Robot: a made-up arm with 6 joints.
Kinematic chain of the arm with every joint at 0, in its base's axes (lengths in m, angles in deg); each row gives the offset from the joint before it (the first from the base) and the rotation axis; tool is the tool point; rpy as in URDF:
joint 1: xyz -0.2 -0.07 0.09 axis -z
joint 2: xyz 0 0.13 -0.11 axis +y
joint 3: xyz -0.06 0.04 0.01 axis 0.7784 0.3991 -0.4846
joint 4: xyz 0.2 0 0.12 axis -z
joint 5: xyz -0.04 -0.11 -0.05 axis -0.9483 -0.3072 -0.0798
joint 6: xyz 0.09 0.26 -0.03 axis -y
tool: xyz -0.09 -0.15 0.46 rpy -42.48 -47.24 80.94
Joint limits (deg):
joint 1: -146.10..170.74
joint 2: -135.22..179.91
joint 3: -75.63..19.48
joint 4: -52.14..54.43
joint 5: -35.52..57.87
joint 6: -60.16..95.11
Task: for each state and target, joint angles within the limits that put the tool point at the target. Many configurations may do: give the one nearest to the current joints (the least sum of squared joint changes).
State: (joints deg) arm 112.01 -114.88 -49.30 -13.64 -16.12 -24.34
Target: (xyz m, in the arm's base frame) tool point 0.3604 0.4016 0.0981
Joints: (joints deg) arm 102.66 -104.77 -36.38 -11.25 -24.77 -29.65
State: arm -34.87 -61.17 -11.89 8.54 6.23 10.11
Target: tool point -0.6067 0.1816 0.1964
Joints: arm -14.54 -49.82 -5.05 9.94 19.06 15.30
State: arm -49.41 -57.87 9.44 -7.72 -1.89 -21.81
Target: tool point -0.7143 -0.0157 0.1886
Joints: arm -32.89 -68.15 -4.63 -10.58 19.88 -3.23
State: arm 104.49 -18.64 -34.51 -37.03 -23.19 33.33
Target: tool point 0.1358 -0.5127 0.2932
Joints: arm 75.69 39.42 -27.50 -52.14 -35.52 16.52
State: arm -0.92 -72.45 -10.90 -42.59 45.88 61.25
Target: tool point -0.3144 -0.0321 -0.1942
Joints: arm 8.24 -69.24 -13.07 -35.09 50.77 50.44
